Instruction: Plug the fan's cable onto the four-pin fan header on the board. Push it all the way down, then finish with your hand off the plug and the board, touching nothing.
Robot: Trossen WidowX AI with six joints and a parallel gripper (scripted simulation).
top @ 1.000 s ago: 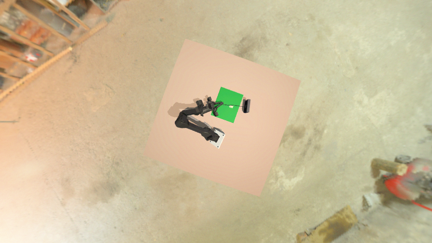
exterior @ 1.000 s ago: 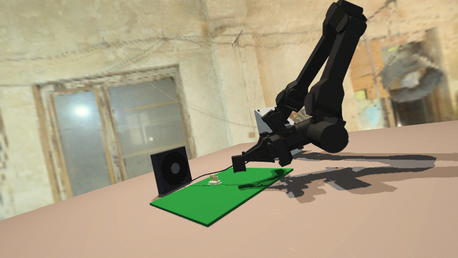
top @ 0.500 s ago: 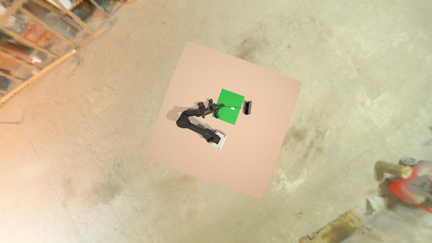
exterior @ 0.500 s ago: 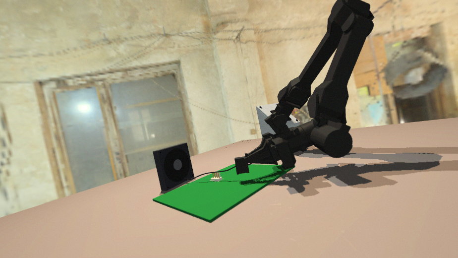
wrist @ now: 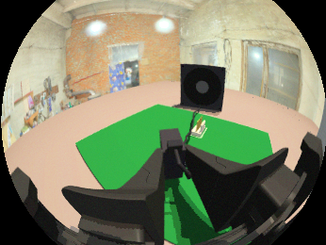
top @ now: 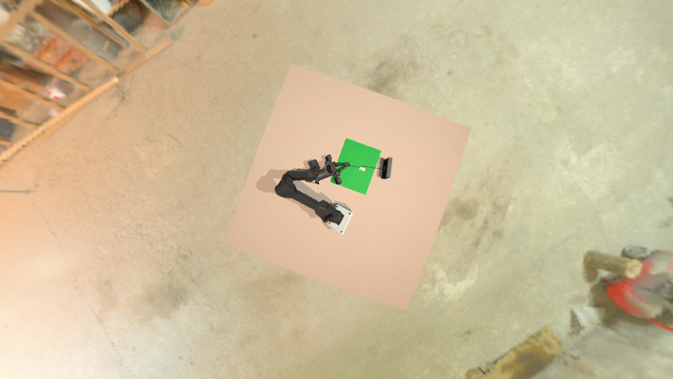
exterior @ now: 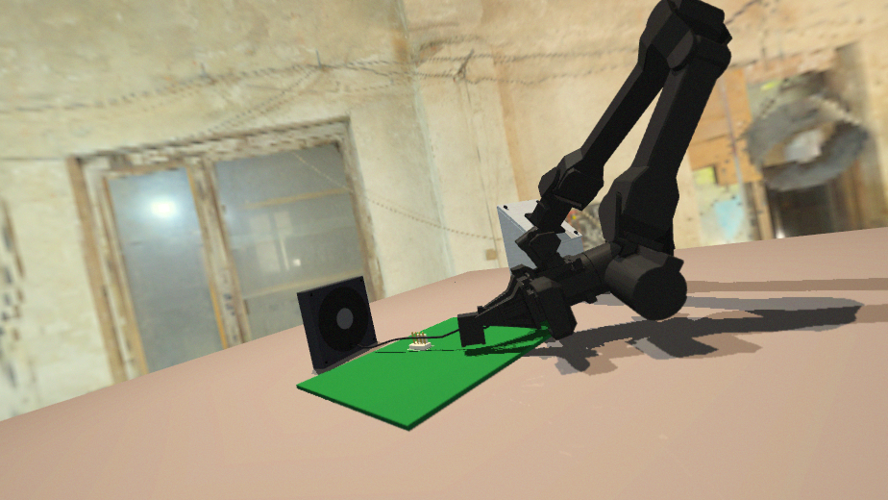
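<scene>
My gripper tip is 30 mm short of the green board, 60 mm to the left of it and 60 mm above it. The rest, counted from my gripper tip: black plug: 10 mm ahead, 10 mm below; then four-pin header: 30 mm ahead, 100 mm to the right, 40 mm below; then black fan: 90 mm ahead, 220 mm to the right, 20 mm above.
</scene>
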